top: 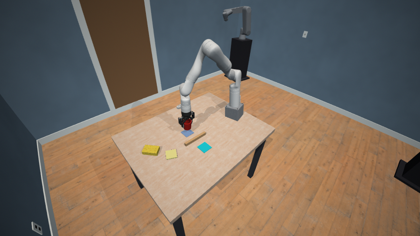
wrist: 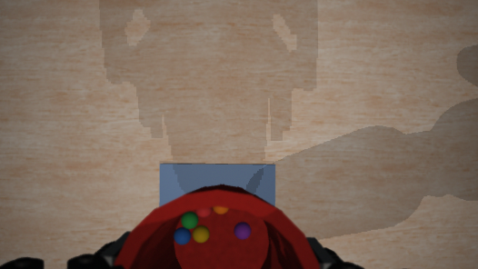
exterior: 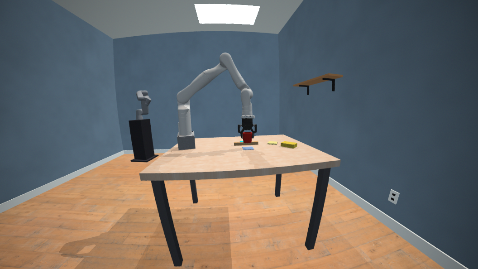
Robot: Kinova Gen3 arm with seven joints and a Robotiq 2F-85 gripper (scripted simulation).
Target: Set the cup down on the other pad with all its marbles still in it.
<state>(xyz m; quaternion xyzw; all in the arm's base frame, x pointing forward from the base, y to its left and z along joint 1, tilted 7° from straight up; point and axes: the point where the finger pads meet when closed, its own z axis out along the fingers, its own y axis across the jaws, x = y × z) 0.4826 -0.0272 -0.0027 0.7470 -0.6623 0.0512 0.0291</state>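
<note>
Now: hand 2 cm above the red cup. From my hand the other things lie so: wooden rail 1 cm behind, 11 cm to the left, 8 cm below.
</note>
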